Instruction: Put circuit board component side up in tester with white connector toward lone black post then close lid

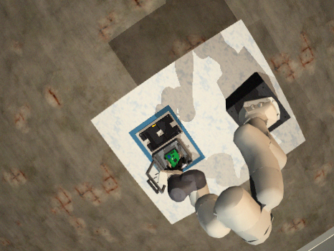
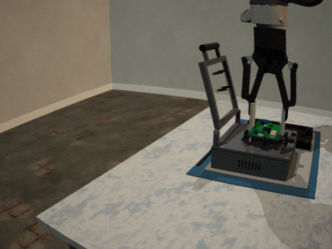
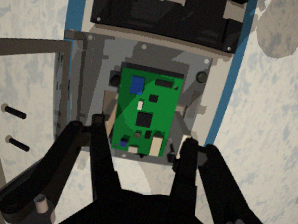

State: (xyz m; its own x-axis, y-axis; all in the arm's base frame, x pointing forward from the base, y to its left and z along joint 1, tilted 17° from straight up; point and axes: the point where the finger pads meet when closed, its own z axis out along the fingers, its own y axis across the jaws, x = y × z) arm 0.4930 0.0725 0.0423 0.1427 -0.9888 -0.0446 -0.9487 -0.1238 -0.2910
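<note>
The green circuit board is 2 cm below my hand. Round my hand: tester nest: 1 cm to the left, 4 cm below; then tester lid: 12 cm ahead, 2 cm to the left, 8 cm above.
</note>
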